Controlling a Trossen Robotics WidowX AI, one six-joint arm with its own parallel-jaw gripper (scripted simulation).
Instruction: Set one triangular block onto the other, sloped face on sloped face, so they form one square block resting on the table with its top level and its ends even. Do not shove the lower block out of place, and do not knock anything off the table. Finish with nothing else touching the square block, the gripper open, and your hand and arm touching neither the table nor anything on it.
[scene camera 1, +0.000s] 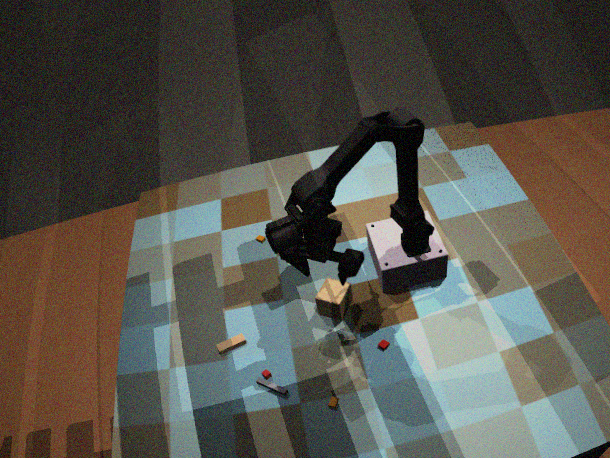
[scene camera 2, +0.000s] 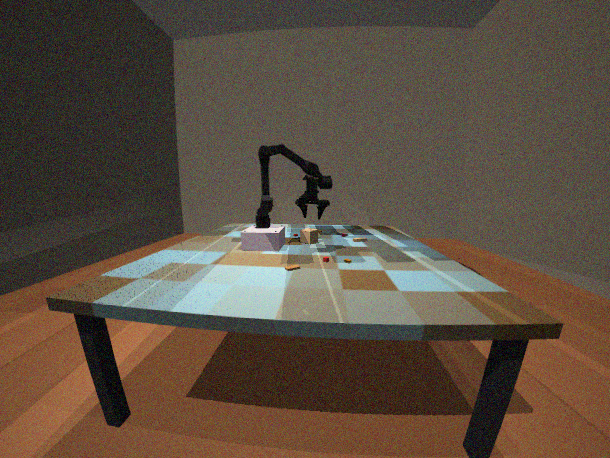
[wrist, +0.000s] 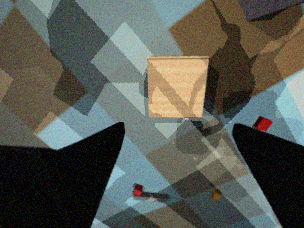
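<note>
My gripper (scene camera 1: 325, 280) holds nothing, and it is open. I see the gripper (wrist: 177, 127) as well.
</note>
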